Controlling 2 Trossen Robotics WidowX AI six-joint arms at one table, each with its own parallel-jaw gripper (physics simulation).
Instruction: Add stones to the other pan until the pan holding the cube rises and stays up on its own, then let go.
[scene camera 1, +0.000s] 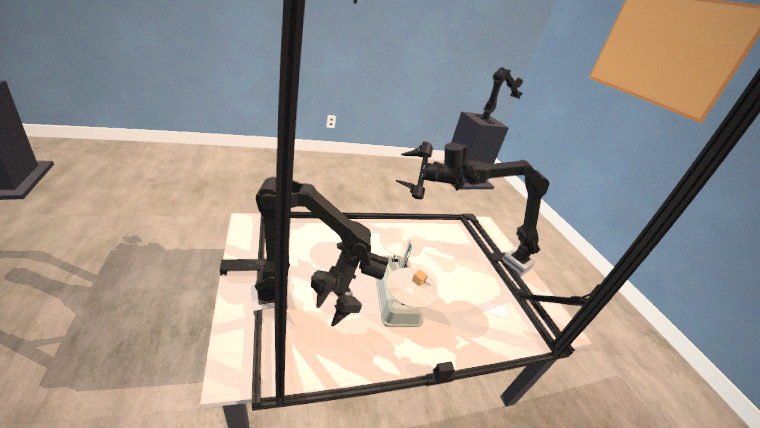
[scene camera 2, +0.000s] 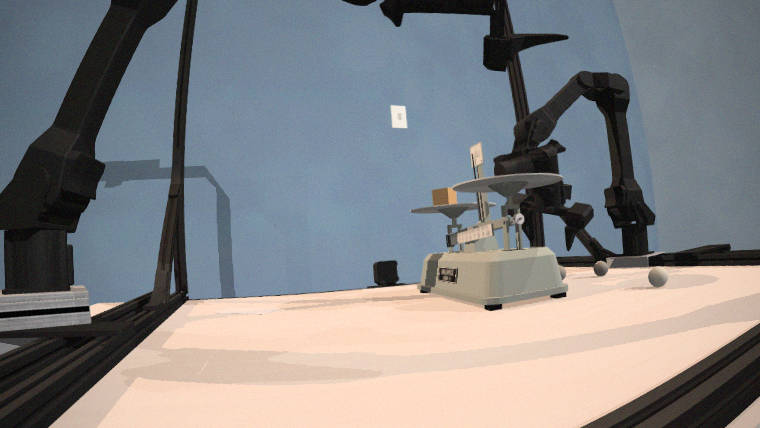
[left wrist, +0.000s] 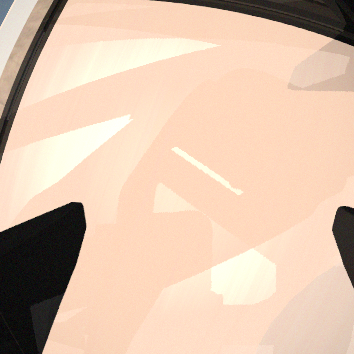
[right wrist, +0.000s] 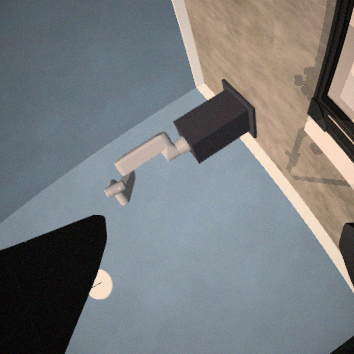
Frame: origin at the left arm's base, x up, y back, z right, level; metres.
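Seen in the pictures: left gripper, between the fingertips: (scene camera 1: 324, 316) (scene camera 2: 550, 245) (left wrist: 215, 218); right gripper, between the fingertips: (scene camera 1: 398, 167) (right wrist: 230, 233); left arm's base, origin of its link: (scene camera 1: 268, 294) (scene camera 2: 636, 254); right arm's base, origin of its link: (scene camera 1: 520, 257) (scene camera 2: 38, 290).
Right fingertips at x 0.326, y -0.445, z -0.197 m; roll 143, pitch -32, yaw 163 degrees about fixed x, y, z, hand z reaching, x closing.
Offsets run from my right fingertips to a thing's top centre. "spot": to the spot under its first point.
An orange cube @(dy +0.029, dx -0.174, dz +0.332 m) (scene camera 1: 419, 277) (scene camera 2: 444, 196) sits on one pan @(dy +0.056, dx -0.204, dz +0.346 m) (scene camera 1: 401, 293) (scene camera 2: 423, 210) of the pale green balance @(dy +0.033, dx -0.115, dz +0.254 m) (scene camera 1: 402, 317) (scene camera 2: 489, 273). That pan hangs low. The other pan @(spot: dy +0.004, dx -0.195, dz +0.137 m) (scene camera 2: 518, 182) is raised, and no stone shows on it. Grey round stones @(dy +0.153, dx -0.320, dz +0.019 m) (scene camera 2: 657, 276) @(dy +0.264, dx -0.320, dz +0.182 m) (scene camera 2: 600, 268) @(dy +0.199, dx -0.320, dz +0.232 m) (scene camera 2: 562, 272) lie on the table at the right of scene camera 2, one partly behind the balance. My left gripper (scene camera 1: 326, 314) (left wrist: 215, 218) is open and empty, tilted down over the table beside the balance. My right gripper (scene camera 1: 399, 168) (right wrist: 230, 233) is open and empty, high above the table's far side.
A black frame rail (scene camera 1: 340, 396) borders the table, with a small black box @(spot: dy +0.043, dx -0.296, dz +0.572 m) (scene camera 1: 443, 371) (scene camera 2: 385, 272) on it. A dark upright post (scene camera 1: 287, 159) stands in front of my left arm. A dark pedestal (scene camera 1: 479, 137) (right wrist: 215, 125) with a small arm stands beyond the table.
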